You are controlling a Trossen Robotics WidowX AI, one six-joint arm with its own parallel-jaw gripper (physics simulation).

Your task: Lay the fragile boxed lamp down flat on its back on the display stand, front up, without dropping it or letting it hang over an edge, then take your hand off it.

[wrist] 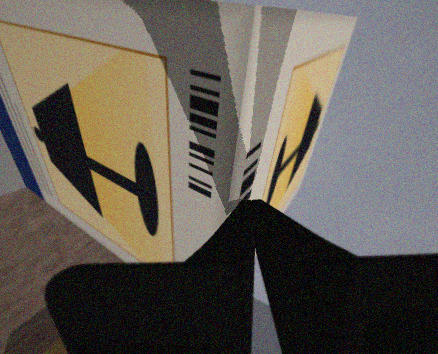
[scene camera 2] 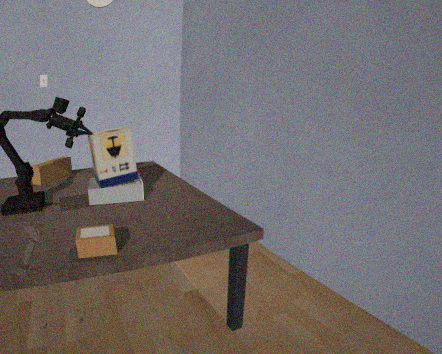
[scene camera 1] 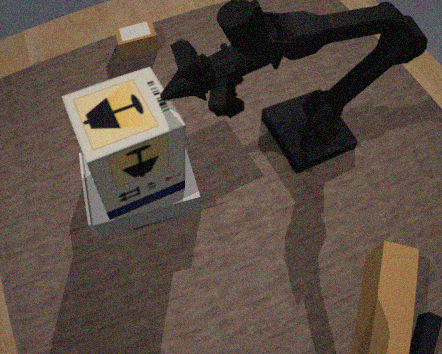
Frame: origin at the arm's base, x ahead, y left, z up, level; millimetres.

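Where they show: gripper, fingertip midpoint: (wrist: 251, 209) (scene camera 2: 92, 133) (scene camera 1: 161, 97); arm's base at its link origin: (scene camera 2: 26, 196) (scene camera 1: 315, 136).
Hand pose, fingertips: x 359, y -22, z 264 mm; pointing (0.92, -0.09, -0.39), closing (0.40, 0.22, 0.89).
Things, the pixels of their top centre, and the offset from my fingertips.
- boxed lamp at its top centre: (wrist: 309, 152) (scene camera 1: 113, 109) (scene camera 2: 110, 129) 87 mm ahead, 6 mm left, 12 mm up
- small wooden block with a white top, top centre: (scene camera 2: 94, 231) (scene camera 1: 134, 31) 2 mm back, 505 mm right, 241 mm down
- larger tan block at its top centre: (scene camera 1: 394, 316) (scene camera 2: 51, 161) 299 mm back, 488 mm left, 191 mm down
- black object at its top centre: (scene camera 1: 429, 338) 381 mm back, 566 mm left, 251 mm down
The boxed lamp (scene camera 1: 122, 120) (scene camera 2: 114, 157) (wrist: 115, 95) is a white carton with yellow lamp pictures, a barcode and a blue band round its bottom. It stands on the grey-white display stand (scene camera 1: 160, 217) (scene camera 2: 117, 194), blue band down, tilted a little toward the arm in the scene camera 2 view. It is not flat on its back. My gripper (scene camera 1: 163, 96) (scene camera 2: 92, 133) (wrist: 251, 209) is shut and empty, its closed tips at the carton's upper edge by the barcode. Whether they press on it is hard to tell. The carton's far sides are hidden.
A small wooden block with a white top (scene camera 1: 136, 44) (scene camera 2: 96, 246) lies near the table's edge. A larger tan block (scene camera 1: 400, 285) (scene camera 2: 56, 170) stands on the other side of the stand. The arm's base (scene camera 1: 310, 140) (scene camera 2: 22, 202) sits beside the stand. A black object (scene camera 1: 427, 332) shows at the corner.
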